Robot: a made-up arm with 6 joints.
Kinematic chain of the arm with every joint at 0, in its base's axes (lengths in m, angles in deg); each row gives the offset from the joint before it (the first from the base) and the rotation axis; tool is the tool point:
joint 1: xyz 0 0 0.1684 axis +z
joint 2: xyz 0 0.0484 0 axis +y
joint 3: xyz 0 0 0.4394 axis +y
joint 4: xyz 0 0 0.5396 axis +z
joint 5: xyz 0 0 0 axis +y
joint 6: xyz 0 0 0.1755 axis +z
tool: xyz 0 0 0
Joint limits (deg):
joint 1: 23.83..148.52
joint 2: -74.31..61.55
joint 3: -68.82..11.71
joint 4: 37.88..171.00
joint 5: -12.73..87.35
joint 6: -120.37..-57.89
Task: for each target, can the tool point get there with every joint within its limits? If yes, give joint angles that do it. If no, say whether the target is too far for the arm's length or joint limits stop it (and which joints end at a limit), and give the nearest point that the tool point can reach.
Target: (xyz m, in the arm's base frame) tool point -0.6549 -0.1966 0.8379
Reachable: yes | joints 35.11 -16.43 -44.84 101.69 76.97 -99.67
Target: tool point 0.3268 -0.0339 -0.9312
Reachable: no: joint limits stop it (at a limit: joint 1, joint 2, joint 3, joint 4) | nearest point 0.5279 -0.4093 -0.2971 | short by 0.764 m
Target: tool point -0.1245 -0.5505 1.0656
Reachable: yes | joints 83.84 -1.66 -49.28 57.67 6.33 -103.51
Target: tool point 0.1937 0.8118 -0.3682
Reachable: no: joint limits stop it (at a limit: joint 2, joint 3, joint 4, joint 5) | nearest point 0.2236 0.9371 0.4030 | short by 0.782 m
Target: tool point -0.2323 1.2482 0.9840
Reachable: no: too far | nearest point -0.1779 0.9559 0.7930 | short by 0.353 m
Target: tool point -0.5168 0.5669 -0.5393
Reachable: no: joint limits stop it (at a limit: joint 1, joint 2, joint 3, joint 5) | nearest point -0.6707 -0.1038 -0.2231 | short by 0.757 m
